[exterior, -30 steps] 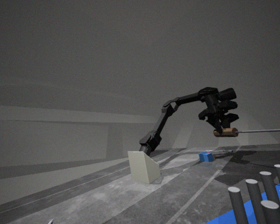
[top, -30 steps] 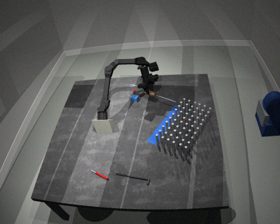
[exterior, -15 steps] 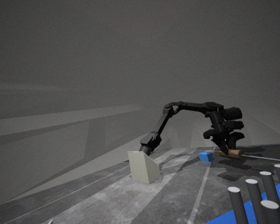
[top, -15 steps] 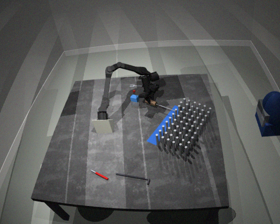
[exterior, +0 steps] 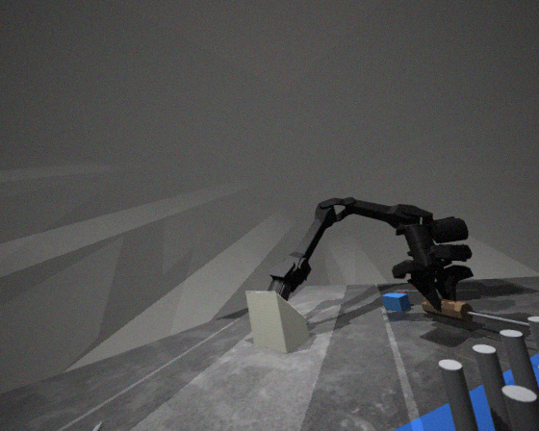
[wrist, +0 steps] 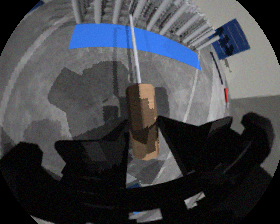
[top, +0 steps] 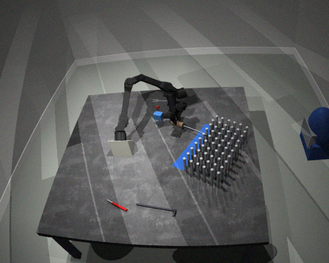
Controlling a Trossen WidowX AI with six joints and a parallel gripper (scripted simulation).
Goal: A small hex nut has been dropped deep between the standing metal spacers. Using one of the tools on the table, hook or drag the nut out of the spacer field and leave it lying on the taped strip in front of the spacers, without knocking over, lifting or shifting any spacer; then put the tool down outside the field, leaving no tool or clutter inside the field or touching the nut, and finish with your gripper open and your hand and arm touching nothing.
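Right now the blue taped strip is 16 cm to the right of my gripper tip, 13 cm ahead of it and 4 cm below it. From my gripper tip the other things lie so: silver wrench (29 cm to the left, 14 cm behind, 3 cm below); small red piece (21 cm to the left, 17 cm behind, 3 cm below); blue cube (15 cm behind, 10 cm to the left, 2 cm below).
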